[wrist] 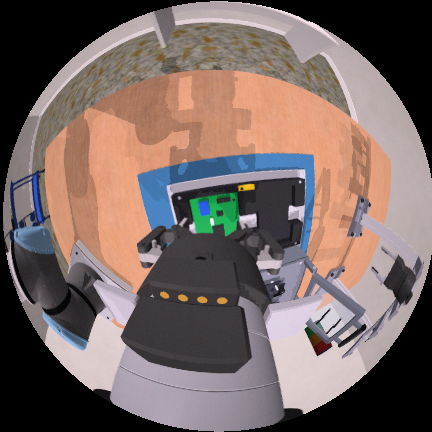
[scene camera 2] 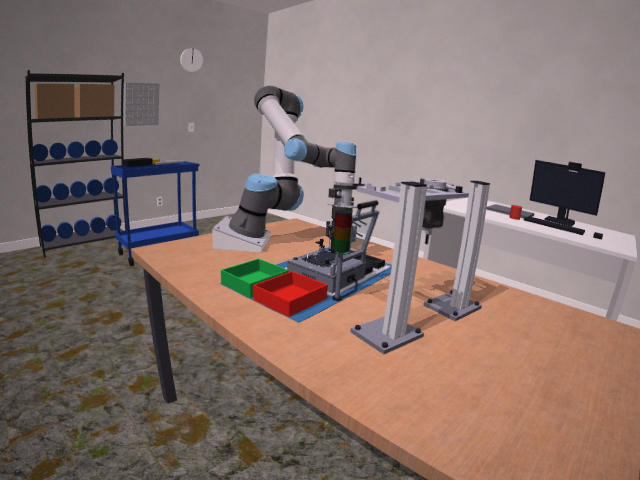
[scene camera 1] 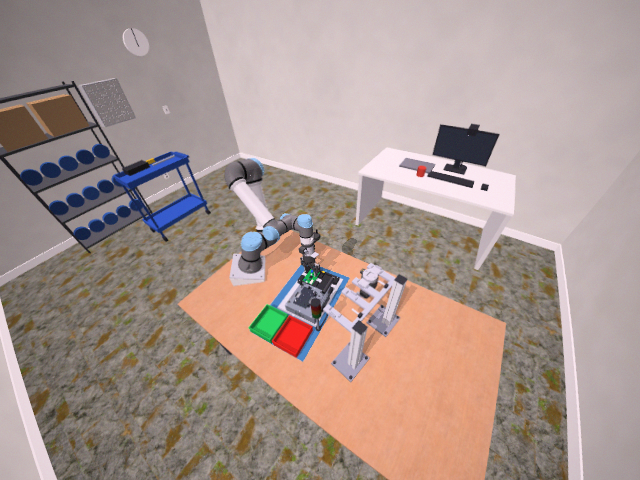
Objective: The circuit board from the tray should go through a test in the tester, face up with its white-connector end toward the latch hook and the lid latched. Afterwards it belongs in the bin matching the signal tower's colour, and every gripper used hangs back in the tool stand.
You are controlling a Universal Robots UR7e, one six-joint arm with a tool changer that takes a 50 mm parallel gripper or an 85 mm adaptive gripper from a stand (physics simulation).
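Frame: origin at the arm's base, x right, y down, z ahead, level; metres.
Seen in the pictures: arm's base, link origin: (wrist: 88, 285) (scene camera 2: 246, 229) (scene camera 1: 250, 264).
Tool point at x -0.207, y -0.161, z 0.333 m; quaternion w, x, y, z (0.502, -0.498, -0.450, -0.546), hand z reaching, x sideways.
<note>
Offsets run from my tool point to a thing's top centre. "pt": to the spot under its first point.
The circuit board @(dz +0.028, dx +0.028, dy +0.186 m) (scene camera 1: 310, 277) (wrist: 228, 206) is green and lies face up in the left pocket of the black tray (scene camera 1: 330, 280) (wrist: 272, 218). Which end bears its white connector is unclear. My adaptive gripper (wrist: 215, 228) is open, its fingertips on either side of the board's near part; finger height is unclear. In scene camera 2 the signal tower @(pt dz +0.282, dx +0.274, dy -0.028 m) (scene camera 1: 315, 308) (scene camera 2: 341, 230) partly hides the gripper; its red, amber and green sections look dim. The tester @(pt dz +0.116, dx +0.266, dy +0.154 m) (scene camera 1: 294, 308) (scene camera 2: 315, 274) stands beside the tray, its nest without a board, and its lid @(pt dz +0.233, dx +0.101, dy +0.044 m) (scene camera 2: 370, 232) is raised.
A green bin (scene camera 1: 268, 322) (scene camera 2: 248, 281) and a red bin (scene camera 1: 292, 335) (scene camera 2: 290, 297) stand beside the tester. The tool stand (scene camera 1: 356, 346) (scene camera 2: 404, 279) has two posts; another gripper (scene camera 2: 433, 213) (wrist: 400, 277) hangs there. The raised lid is between tray and stand.
</note>
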